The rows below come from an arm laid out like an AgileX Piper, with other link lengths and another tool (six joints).
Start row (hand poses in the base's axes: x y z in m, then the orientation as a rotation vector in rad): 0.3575 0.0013 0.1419 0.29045 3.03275 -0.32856
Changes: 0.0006 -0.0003 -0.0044 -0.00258 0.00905 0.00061; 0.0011 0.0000 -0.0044 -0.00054 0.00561 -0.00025; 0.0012 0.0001 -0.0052 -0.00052 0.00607 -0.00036; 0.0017 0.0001 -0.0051 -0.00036 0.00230 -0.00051; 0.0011 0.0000 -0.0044 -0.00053 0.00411 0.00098; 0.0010 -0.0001 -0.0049 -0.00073 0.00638 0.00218; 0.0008 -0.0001 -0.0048 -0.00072 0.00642 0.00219; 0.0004 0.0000 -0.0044 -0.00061 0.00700 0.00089; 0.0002 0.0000 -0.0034 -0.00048 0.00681 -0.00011; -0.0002 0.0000 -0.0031 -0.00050 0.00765 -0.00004; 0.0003 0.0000 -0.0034 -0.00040 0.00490 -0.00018; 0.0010 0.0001 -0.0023 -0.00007 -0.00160 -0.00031; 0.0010 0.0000 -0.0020 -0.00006 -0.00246 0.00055; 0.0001 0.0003 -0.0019 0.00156 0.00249 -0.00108; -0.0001 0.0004 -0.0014 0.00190 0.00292 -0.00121; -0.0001 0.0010 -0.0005 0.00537 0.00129 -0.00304; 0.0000 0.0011 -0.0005 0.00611 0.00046 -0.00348; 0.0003 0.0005 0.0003 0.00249 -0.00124 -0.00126; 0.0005 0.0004 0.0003 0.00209 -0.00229 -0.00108; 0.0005 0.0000 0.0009 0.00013 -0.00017 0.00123
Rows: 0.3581 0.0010 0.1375 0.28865 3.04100 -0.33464; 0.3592 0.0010 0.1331 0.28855 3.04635 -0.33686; 0.3604 0.0011 0.1279 0.28858 3.05215 -0.33917; 0.3621 0.0012 0.1228 0.28916 3.05429 -0.34032; 0.3632 0.0012 0.1184 0.28729 3.05822 -0.34210; 0.3642 0.0011 0.1135 0.28336 3.06436 -0.34469; 0.3650 0.0010 0.1087 0.27940 3.07054 -0.34728; 0.3654 0.0010 0.1043 0.27739 3.07727 -0.34991; 0.3656 0.0010 0.1009 0.27694 3.08381 -0.35234; 0.3654 0.0010 0.0978 0.27630 3.09117 -0.35501; 0.3657 0.0010 0.0944 0.27612 3.09586 -0.35685; 0.3667 0.0011 0.0921 0.27675 3.09427 -0.35657; 0.3677 0.0011 0.0901 0.27612 3.09186 -0.35603; 0.3678 0.0014 0.0882 0.27761 3.09468 -0.35428; 0.3677 0.0018 0.0868 0.27927 3.09801 -0.35211; 0.3676 0.0028 0.0863 0.28399 3.10059 -0.34423; 0.3676 0.0039 0.0858 0.28948 3.10250 -0.33499; 0.3679 0.0044 0.0861 0.29158 3.10187 -0.33086; 0.3684 0.0048 0.0864 0.29347 3.10011 -0.32709; 0.3689 0.0048 0.0873 0.29157 3.10003 -0.32682
